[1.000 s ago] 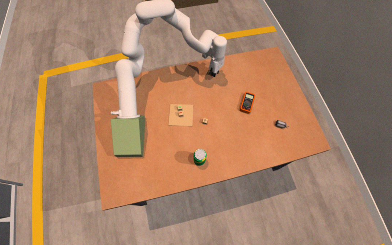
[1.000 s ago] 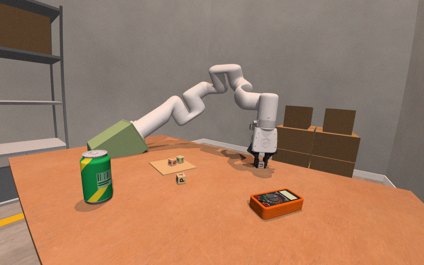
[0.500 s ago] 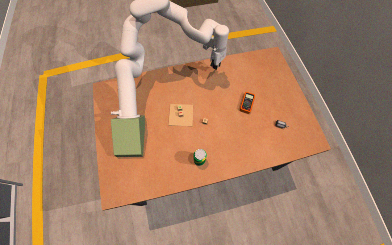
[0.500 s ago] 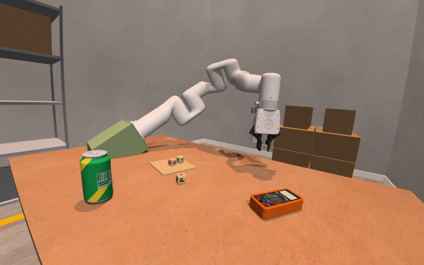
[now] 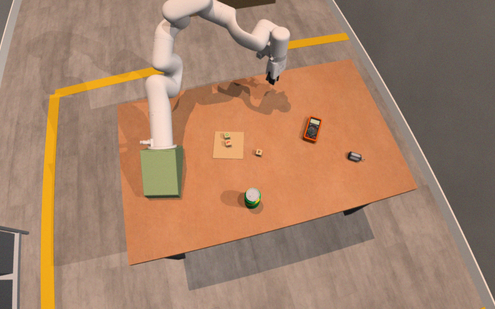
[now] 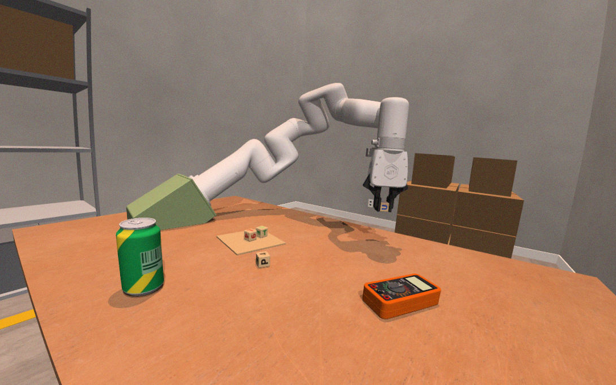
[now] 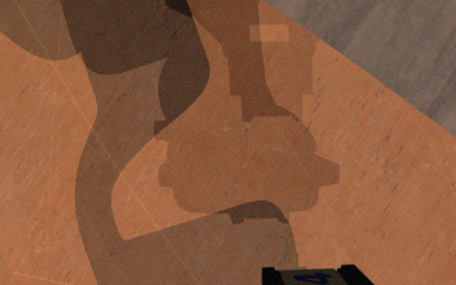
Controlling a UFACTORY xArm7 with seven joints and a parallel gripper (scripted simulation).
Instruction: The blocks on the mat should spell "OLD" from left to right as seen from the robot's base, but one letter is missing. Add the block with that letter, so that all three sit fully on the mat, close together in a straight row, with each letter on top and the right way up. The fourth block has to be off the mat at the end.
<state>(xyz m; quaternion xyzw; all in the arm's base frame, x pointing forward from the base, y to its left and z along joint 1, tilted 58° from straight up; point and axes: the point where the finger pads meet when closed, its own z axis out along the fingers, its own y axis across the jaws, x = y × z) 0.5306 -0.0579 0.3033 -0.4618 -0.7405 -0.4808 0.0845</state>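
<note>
The tan mat is 280 mm behind my hand, 240 mm to the right of it and 120 mm below it. The rest, counted from my hand: can (240 mm behind, 530 mm to the right, 60 mm below); block marked p (160 mm behind, 320 mm to the right, 110 mm below); small dark object (280 mm ahead, 450 mm to the right, 100 mm below).
</note>
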